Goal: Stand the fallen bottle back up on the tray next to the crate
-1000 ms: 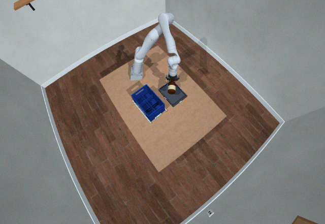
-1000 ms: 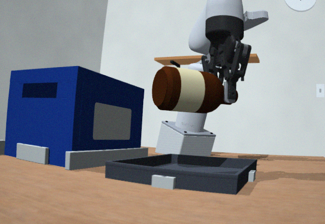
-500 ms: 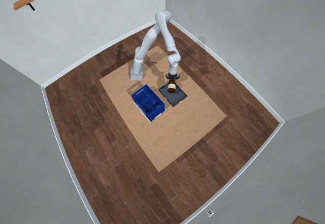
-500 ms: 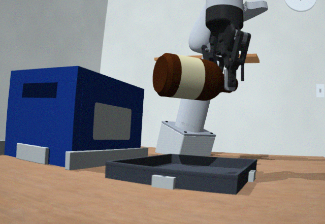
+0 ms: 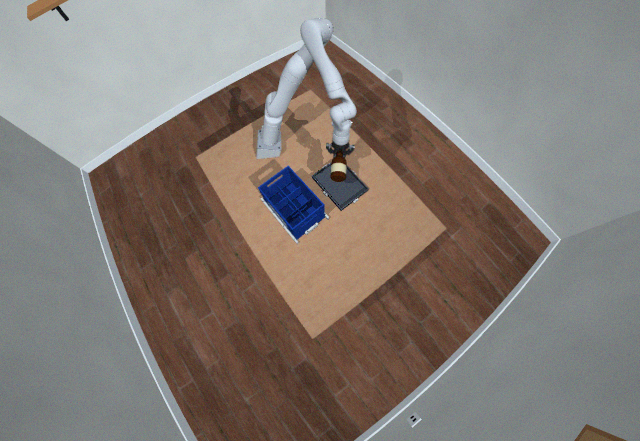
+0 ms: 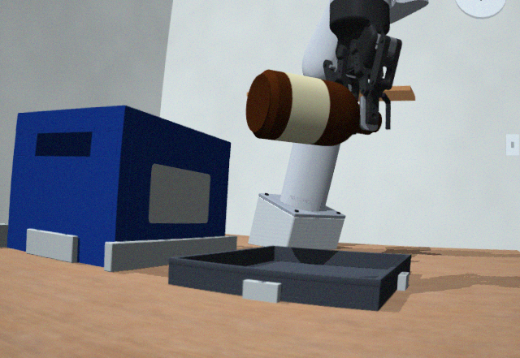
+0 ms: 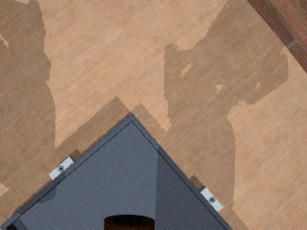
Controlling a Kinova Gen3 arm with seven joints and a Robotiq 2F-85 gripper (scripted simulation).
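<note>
Right now my hand is 30 mm short of the brown bottle and 40 mm to the left of it. From my hand the other things lie so: blue crate 10 mm behind, 310 mm to the right, 100 mm below; then tray 50 mm ahead, 40 mm to the right, 170 mm below.
</note>
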